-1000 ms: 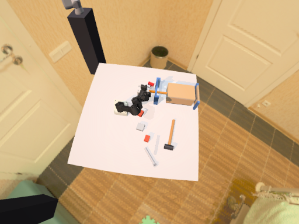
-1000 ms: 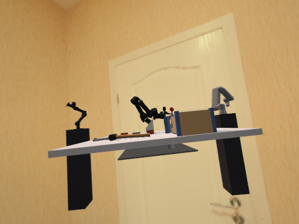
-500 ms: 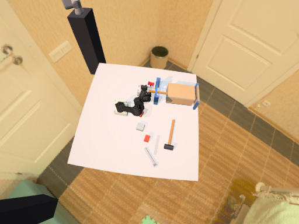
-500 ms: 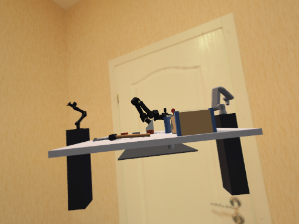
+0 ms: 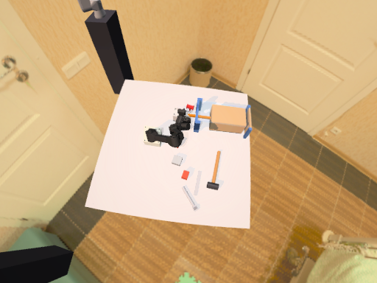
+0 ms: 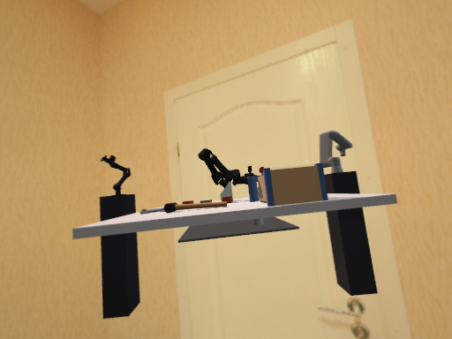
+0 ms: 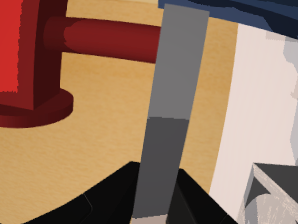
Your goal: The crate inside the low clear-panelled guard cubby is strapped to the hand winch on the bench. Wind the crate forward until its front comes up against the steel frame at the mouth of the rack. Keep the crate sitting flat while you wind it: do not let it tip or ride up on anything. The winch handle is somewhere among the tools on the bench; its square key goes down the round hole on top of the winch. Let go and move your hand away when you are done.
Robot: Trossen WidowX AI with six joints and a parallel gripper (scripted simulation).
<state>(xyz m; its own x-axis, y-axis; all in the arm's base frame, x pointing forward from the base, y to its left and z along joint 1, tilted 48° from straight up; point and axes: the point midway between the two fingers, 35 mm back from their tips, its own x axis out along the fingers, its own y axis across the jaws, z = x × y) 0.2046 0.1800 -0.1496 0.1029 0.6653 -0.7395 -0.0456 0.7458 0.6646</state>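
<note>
My gripper tip is 5 cm short of the red knob, 1 cm to the left of it and 4 cm below it. From my gripper tip the other things lie so: winch handle: 1 cm ahead, 1 cm above; then blue frame: 11 cm ahead, 1 cm to the left, 4 cm below; then white winch: 6 cm behind, 1 cm to the right, 12 cm below.
</note>
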